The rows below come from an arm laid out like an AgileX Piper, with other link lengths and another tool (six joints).
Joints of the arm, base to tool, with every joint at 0 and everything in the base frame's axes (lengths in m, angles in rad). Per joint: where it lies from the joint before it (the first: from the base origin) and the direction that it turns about. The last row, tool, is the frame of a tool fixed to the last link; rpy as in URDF.
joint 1: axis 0 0 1 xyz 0.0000 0.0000 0.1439
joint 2: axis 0 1 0 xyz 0.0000 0.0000 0.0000
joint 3: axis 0 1 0 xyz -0.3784 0.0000 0.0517
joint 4: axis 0.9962 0 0.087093 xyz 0.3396 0.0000 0.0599
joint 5: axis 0 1 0 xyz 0.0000 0.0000 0.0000
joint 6: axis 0.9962 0 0.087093 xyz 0.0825 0.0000 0.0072
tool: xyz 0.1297 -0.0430 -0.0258 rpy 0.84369 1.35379 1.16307
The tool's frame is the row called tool.
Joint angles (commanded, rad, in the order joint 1, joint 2, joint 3, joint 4, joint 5, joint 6), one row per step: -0.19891, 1.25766, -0.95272, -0.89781, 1.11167, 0.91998; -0.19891, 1.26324, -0.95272, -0.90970, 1.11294, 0.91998; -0.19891, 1.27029, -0.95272, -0.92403, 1.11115, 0.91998; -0.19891, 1.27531, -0.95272, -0.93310, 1.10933, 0.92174; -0.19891, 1.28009, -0.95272, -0.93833, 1.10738, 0.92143; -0.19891, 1.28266, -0.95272, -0.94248, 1.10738, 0.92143; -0.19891, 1.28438, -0.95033, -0.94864, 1.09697, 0.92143; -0.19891, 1.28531, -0.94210, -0.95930, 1.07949, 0.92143; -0.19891, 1.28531, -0.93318, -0.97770, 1.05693, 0.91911; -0.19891, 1.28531, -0.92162, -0.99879, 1.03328, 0.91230; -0.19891, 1.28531, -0.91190, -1.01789, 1.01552, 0.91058; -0.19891, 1.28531, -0.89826, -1.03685, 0.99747, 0.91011; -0.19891, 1.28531, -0.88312, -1.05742, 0.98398, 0.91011; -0.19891, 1.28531, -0.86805, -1.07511, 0.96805, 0.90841
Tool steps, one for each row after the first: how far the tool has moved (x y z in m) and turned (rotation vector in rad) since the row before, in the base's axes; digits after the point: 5 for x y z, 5 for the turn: 0.00087, -0.00185, 0.00034, -0.01033, 0.00858, 0.00163; 0.00185, -0.00225, 0.00026, -0.01220, 0.00854, 0.00461; 0.00144, -0.00137, -0.00009, -0.00726, 0.00418, 0.00241; 0.00138, -0.00091, -0.00057, -0.00395, 0.00472, 0.00295; 0.00054, -0.00065, -0.00007, -0.00344, 0.00332, 0.00099; 0.00222, -0.00087, -0.00061, -0.00424, -0.00117, 0.00968; 0.00259, -0.00120, -0.00189, -0.00683, 0.00041, 0.01646; 0.00356, -0.00212, -0.00062, -0.01393, 0.00058, 0.02410; 0.00342, -0.00232, -0.00097, -0.01644, 0.00685, 0.02871; 0.00248, -0.00184, -0.00074, -0.01423, 0.00439, 0.02074; 0.00182, -0.00149, -0.00230, -0.01268, 0.00730, 0.02054; 0.00063, -0.00154, -0.00252, -0.01409, 0.01140, 0.01736; 0.00110, -0.00110, -0.00302, -0.01109, 0.01101, 0.01978
